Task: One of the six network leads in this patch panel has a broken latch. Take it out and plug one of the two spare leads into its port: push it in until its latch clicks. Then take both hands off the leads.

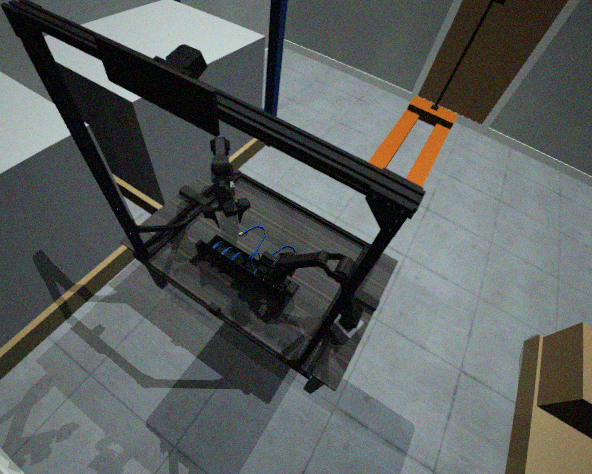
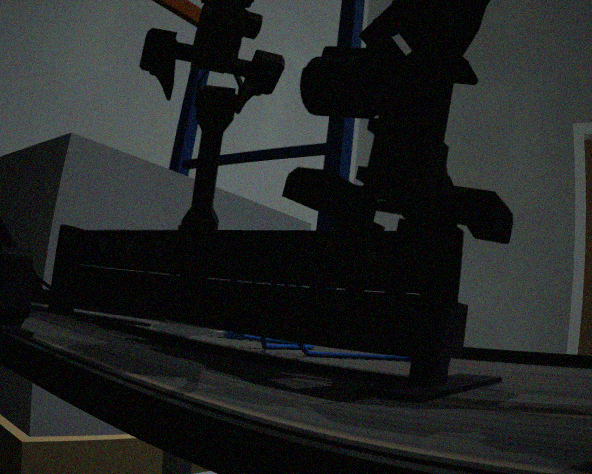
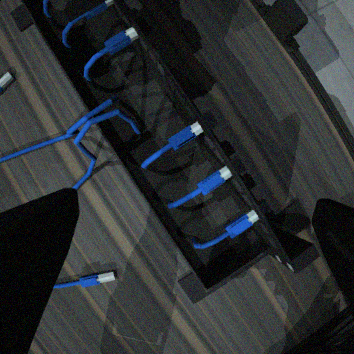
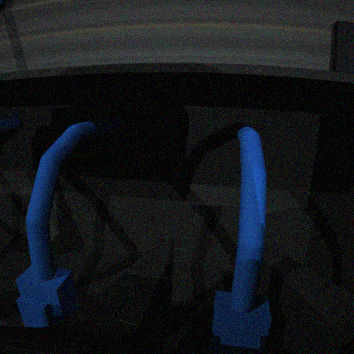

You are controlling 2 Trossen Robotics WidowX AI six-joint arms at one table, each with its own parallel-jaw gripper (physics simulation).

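Places are measured from the left arm's base along level axes (x ahead, y left, z up), in metres.
Pixels of known places: left gripper, fingertip midpoint: (image 1: 229, 225) (image 2: 203, 104) (image 3: 200, 206); right gripper, fingertip midpoint: (image 1: 273, 285) (image 4: 209, 250); right arm's base, link origin: (image 1: 348, 321).
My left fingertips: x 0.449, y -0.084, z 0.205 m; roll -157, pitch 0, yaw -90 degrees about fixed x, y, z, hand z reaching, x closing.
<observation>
Behind a point stands the place of what it marks.
The black patch panel (image 1: 221, 256) (image 2: 247, 282) {z -0.005, x 0.610, y -0.038 m} (image 3: 191, 289) {z -0.065, x 0.307, y -0.115 m} stands on the wooden table with several blue leads plugged in, such as one lead (image 3: 184, 135) {z 0.026, x 0.500, y -0.091 m} and the lead (image 3: 240, 225) {z 0.026, x 0.412, y -0.151 m} in the end port. A spare lead (image 3: 95, 279) {z -0.057, x 0.320, y 0.014 m} lies on the table beside the panel, and a second spare's plug (image 3: 5, 79) {z -0.061, x 0.588, y 0.159 m} shows at the left edge. My left gripper (image 1: 226, 215) {z 0.205, x 0.449, y -0.084 m} (image 2: 209, 80) {z 0.205, x 0.449, y -0.084 m} (image 3: 200, 206) {z 0.205, x 0.449, y -0.084 m} is open and empty, high above the panel. My right gripper (image 1: 263, 269) is low over the panel, partly open and empty.
Loose blue cable (image 1: 258, 235) {z -0.063, x 0.381, y 0.104 m} (image 3: 82, 130) {z 0.027, x 0.501, y 0.011 m} (image 2: 336, 354) loops over the table behind the panel. A black gantry frame (image 1: 322, 155) {z 0.967, x 0.927, y -0.054 m} spans the table. The table's edge (image 1: 214, 308) {z -0.015, x 0.693, y -0.231 m} runs close in front of the panel.
</observation>
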